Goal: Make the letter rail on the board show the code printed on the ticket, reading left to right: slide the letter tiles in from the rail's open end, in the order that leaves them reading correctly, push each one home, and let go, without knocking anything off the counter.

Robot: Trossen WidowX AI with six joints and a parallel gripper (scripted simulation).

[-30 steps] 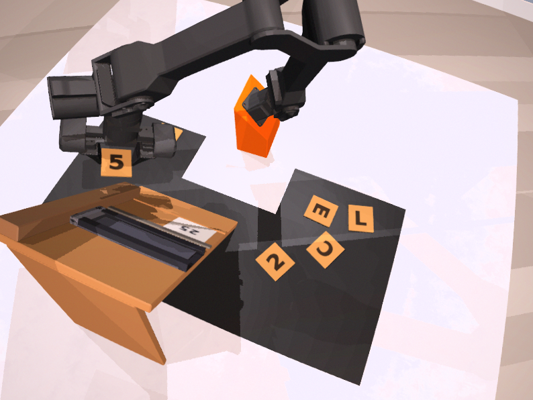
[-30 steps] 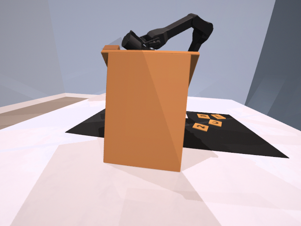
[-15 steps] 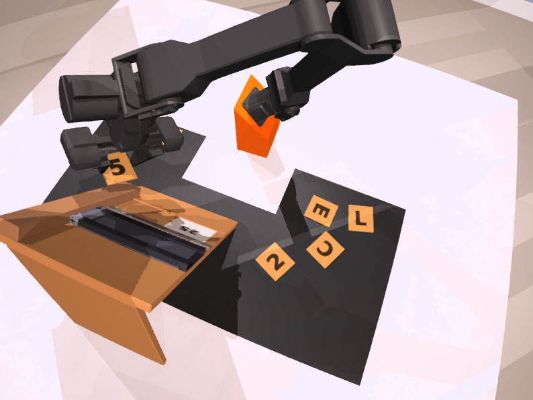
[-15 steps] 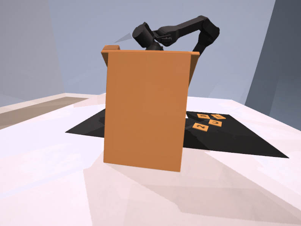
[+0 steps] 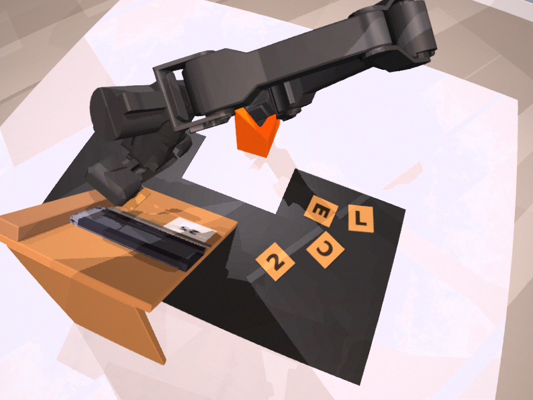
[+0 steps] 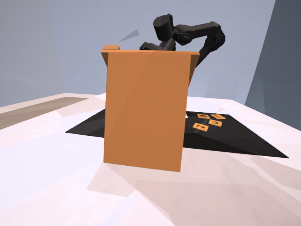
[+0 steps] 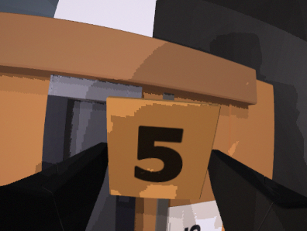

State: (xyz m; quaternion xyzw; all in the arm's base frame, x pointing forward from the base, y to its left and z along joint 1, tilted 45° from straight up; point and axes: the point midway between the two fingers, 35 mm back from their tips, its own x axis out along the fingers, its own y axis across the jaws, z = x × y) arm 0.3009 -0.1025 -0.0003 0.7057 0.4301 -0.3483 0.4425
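Right now the white ticket is 10 mm behind my gripper tip, 100 mm to the left of it and 90 mm below it. The rest, counted from my gripper tip: tile marked 5 (right at my gripper tip); then v tile (220 mm behind, 110 mm to the right, 190 mm below); then black mat (100 mm behind, 100 mm to the left, 190 mm below).
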